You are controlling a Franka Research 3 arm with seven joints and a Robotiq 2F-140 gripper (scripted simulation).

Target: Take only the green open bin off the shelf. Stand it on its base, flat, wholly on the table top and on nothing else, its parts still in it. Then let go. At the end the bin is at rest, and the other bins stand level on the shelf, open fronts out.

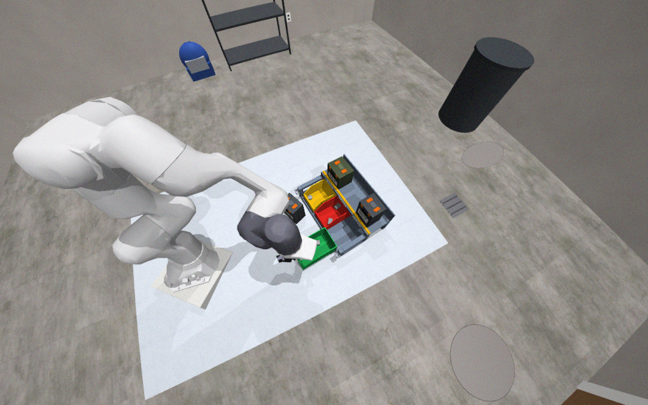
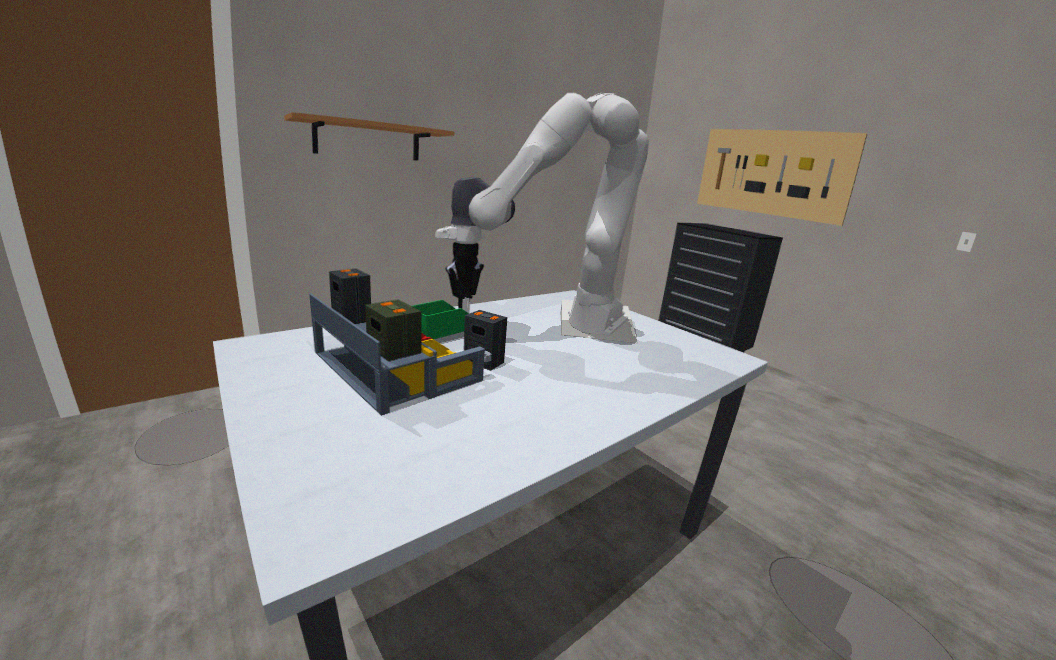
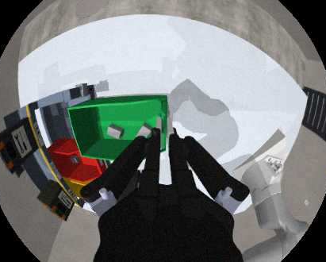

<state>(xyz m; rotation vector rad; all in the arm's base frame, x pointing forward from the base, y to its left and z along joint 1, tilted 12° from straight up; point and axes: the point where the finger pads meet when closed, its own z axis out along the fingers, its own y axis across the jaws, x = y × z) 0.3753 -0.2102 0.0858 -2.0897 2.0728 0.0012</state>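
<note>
My gripper is now 80 mm short of the green open bin and 20 mm above it. Also, from my hand: red bin (260 mm ahead, 110 mm to the left, 40 mm below); black box (350 mm ahead, 80 mm above); yellow bin (250 mm ahead, 230 mm to the left, 40 mm below).
</note>
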